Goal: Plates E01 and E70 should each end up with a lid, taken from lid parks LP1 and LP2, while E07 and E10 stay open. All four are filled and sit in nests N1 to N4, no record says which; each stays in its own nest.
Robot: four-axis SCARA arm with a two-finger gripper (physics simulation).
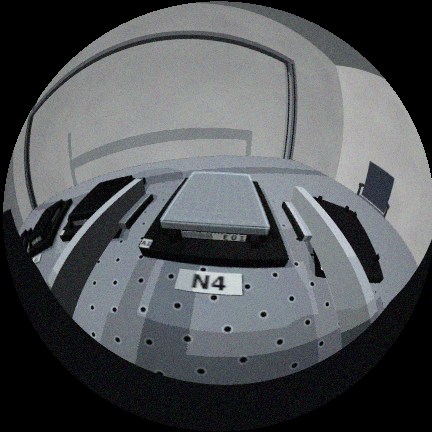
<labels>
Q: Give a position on a lid park LP1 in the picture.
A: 351, 228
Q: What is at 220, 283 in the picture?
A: An N4 label.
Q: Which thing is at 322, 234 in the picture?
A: My gripper.
</labels>
